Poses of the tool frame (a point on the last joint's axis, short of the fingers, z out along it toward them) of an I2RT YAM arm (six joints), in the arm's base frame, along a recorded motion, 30 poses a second.
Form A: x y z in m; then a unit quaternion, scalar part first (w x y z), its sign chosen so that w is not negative.
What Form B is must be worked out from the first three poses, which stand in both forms.
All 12 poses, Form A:
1: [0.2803, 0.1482, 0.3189, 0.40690, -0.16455, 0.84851, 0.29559]
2: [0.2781, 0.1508, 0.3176, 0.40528, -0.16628, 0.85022, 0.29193]
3: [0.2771, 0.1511, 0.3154, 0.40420, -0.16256, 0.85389, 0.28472]
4: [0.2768, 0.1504, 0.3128, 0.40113, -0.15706, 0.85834, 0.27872]
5: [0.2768, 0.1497, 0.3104, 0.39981, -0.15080, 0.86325, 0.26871]
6: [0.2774, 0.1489, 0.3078, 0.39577, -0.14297, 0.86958, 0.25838]
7: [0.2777, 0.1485, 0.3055, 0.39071, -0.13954, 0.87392, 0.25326]
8: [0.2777, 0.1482, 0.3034, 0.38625, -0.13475, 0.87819, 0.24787]
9: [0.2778, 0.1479, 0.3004, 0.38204, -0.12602, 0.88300, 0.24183]
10: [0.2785, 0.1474, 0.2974, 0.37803, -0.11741, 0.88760, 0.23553]
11: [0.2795, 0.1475, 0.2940, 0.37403, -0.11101, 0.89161, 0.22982]
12: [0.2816, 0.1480, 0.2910, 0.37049, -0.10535, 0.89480, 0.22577]
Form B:
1: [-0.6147, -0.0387, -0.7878, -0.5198, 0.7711, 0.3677, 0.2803, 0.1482, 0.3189]
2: [-0.6162, -0.0461, -0.7862, -0.5194, 0.7743, 0.3616, 0.2781, 0.1508, 0.3176]
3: [-0.6204, -0.0474, -0.7829, -0.5078, 0.7850, 0.3548, 0.2771, 0.1511, 0.3154]
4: [-0.6289, -0.0460, -0.7762, -0.4932, 0.7953, 0.3525, 0.2768, 0.1504, 0.3128]
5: [-0.6348, -0.0455, -0.7713, -0.4752, 0.8101, 0.3433, 0.2768, 0.1497, 0.3104]
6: [-0.6459, -0.0441, -0.7622, -0.4532, 0.8256, 0.3362, 0.2774, 0.1489, 0.3078]
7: [-0.6557, -0.0460, -0.7536, -0.4418, 0.8328, 0.3336, 0.2777, 0.1485, 0.3055]
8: [-0.6653, -0.0452, -0.7452, -0.4282, 0.8408, 0.3313, 0.2777, 0.1482, 0.3034]
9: [-0.6763, -0.0378, -0.7356, -0.4073, 0.8513, 0.3308, 0.2778, 0.1479, 0.3004]
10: [-0.6866, -0.0304, -0.7264, -0.3865, 0.8615, 0.3293, 0.2785, 0.1474, 0.2974]
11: [-0.6956, -0.0260, -0.7180, -0.3699, 0.8697, 0.3268, 0.2795, 0.1475, 0.2940]
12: [-0.7033, -0.0212, -0.7106, -0.3558, 0.8759, 0.3260, 0.2816, 0.1480, 0.2910]
